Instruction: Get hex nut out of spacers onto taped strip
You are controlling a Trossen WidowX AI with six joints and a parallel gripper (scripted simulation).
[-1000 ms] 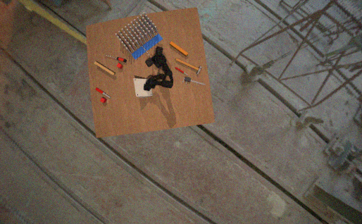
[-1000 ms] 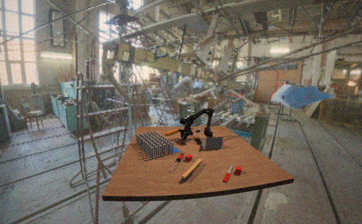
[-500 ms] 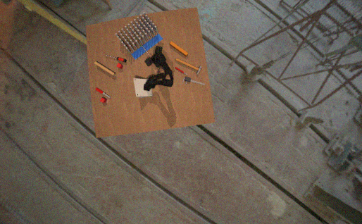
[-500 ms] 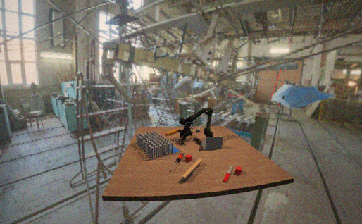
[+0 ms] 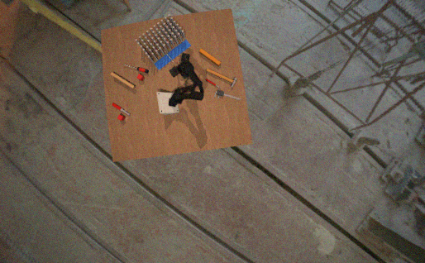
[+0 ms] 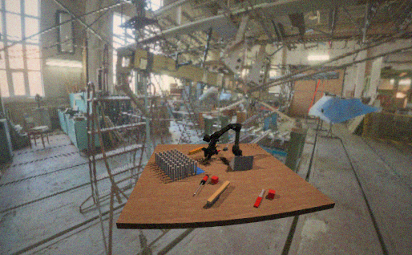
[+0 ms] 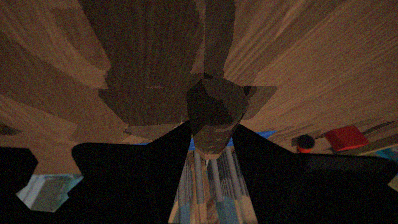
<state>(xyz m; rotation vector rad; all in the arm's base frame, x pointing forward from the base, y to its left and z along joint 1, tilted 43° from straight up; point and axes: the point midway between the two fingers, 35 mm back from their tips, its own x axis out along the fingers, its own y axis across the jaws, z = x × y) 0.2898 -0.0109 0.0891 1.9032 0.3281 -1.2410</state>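
Now: gripper tip 150 mm short of the blue taped strip, 60 mm to the right of it and 30 mm above it. From my gripper tip the other things lie so: thin hook tool (80 mm ahead, 60 mm to the left); orange bar (100 mm ahead, 280 mm to the right, 20 mm below).
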